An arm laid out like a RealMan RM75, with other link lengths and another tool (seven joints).
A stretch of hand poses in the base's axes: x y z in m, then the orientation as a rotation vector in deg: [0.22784 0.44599 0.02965 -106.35 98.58 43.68]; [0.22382 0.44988 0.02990 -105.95 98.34 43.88]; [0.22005 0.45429 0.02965 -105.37 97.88 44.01]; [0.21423 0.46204 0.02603 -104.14 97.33 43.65]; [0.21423 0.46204 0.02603 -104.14 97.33 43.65]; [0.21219 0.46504 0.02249 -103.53 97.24 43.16]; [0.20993 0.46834 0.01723 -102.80 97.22 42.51]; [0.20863 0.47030 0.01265 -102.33 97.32 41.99]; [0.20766 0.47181 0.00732 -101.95 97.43 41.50]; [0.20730 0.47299 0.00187 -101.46 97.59 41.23]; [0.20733 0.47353 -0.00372 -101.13 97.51 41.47]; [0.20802 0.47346 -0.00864 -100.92 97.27 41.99]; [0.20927 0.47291 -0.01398 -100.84 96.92 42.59]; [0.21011 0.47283 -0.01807 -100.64 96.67 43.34]
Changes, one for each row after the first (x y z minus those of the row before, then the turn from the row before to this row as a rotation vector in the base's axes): [-0.00402 0.00389 0.00025 0.43 -0.06 -0.12]; [-0.00377 0.00441 -0.00025 0.64 -0.25 -0.17]; [-0.00582 0.00775 -0.00362 0.93 -0.73 -0.68]; [0.00000 0.00000 0.00000 0.00 0.00 0.00]; [-0.00204 0.00300 -0.00354 0.26 -0.46 -0.48]; [-0.00226 0.00330 -0.00526 0.24 -0.55 -0.63]; [-0.00130 0.00196 -0.00458 0.06 -0.36 -0.47]; [-0.00097 0.00151 -0.00533 0.01 -0.32 -0.41]; [-0.00036 0.00118 -0.00545 0.11 -0.16 -0.44]; [0.00003 0.00054 -0.00559 0.32 0.06 -0.11]; [0.00069 -0.00007 -0.00492 0.43 0.17 0.10]; [0.00125 -0.00055 -0.00534 0.44 0.18 0.24]; [0.00084 -0.00008 -0.00409 0.50 0.32 0.17]
